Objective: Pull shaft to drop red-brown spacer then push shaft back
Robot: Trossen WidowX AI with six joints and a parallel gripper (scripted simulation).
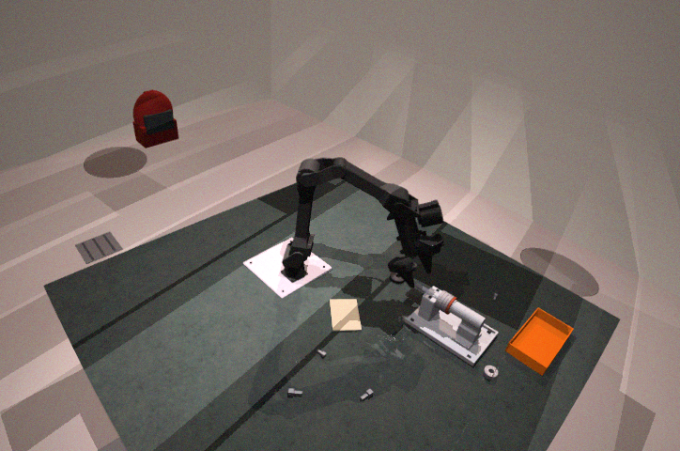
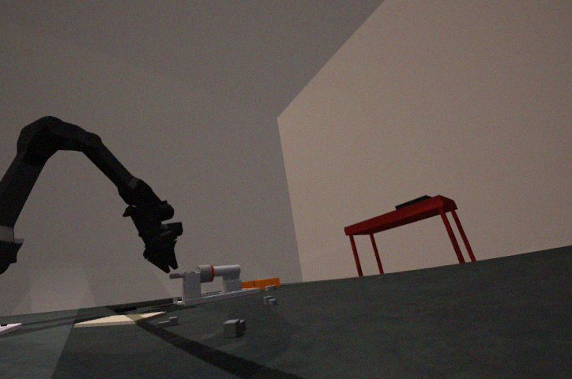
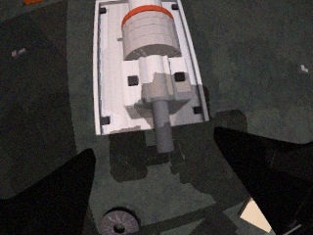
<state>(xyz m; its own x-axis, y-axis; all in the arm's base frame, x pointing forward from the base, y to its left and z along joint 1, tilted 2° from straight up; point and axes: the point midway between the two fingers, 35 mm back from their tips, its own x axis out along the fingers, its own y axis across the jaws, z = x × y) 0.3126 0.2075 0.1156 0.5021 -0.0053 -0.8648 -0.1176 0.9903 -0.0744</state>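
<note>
The shaft lies 8 cm ahead of my gripper tip and 2 cm below it. Round my gripper tip: orange tray 34 cm ahead, 15 cm to the left, 9 cm below; cream pad 20 cm to the right, 10 cm behind, 9 cm below.
</note>
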